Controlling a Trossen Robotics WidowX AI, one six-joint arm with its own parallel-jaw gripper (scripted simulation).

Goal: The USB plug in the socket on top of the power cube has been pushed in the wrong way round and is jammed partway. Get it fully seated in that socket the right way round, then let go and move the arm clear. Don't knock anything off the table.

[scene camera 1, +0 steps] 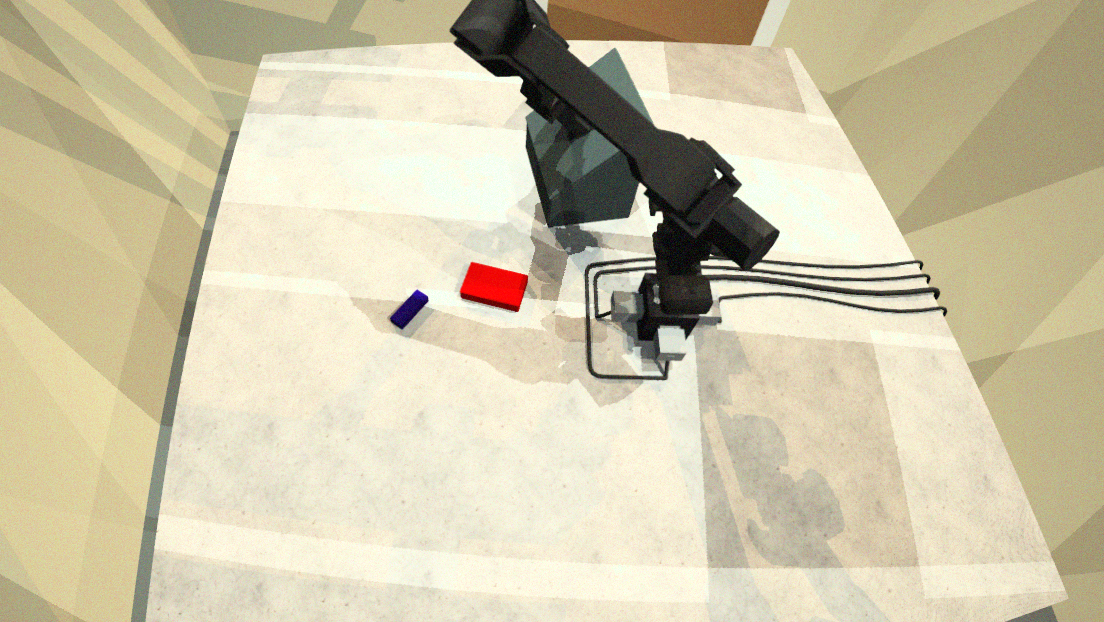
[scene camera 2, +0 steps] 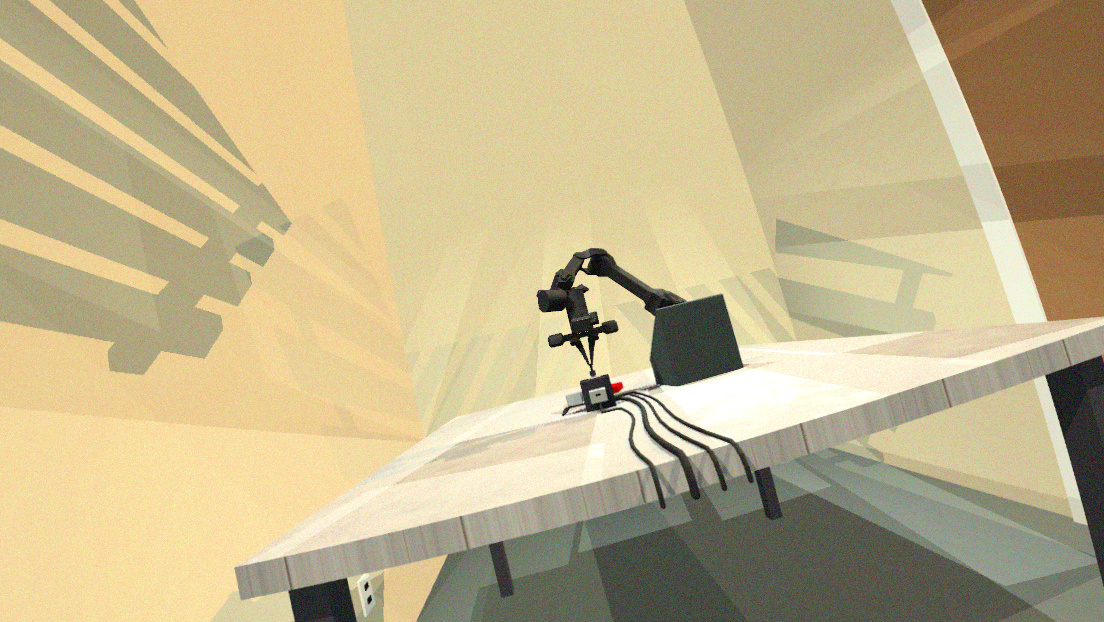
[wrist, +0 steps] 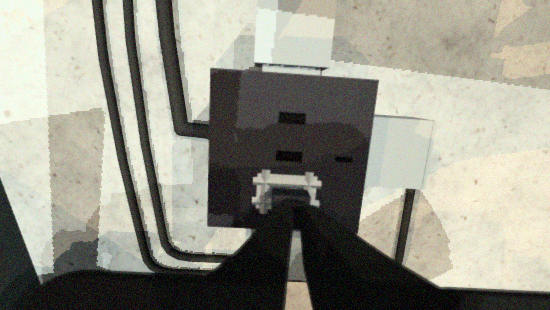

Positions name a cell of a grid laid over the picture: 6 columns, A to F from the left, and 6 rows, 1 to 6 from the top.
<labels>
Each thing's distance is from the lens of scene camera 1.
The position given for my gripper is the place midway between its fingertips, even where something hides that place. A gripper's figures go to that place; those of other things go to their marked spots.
my gripper (scene camera 1: D3): 79 cm
blue block (scene camera 1: C3): 85 cm
red block (scene camera 1: C3): 86 cm
power cube (scene camera 1: D4): 79 cm
</labels>
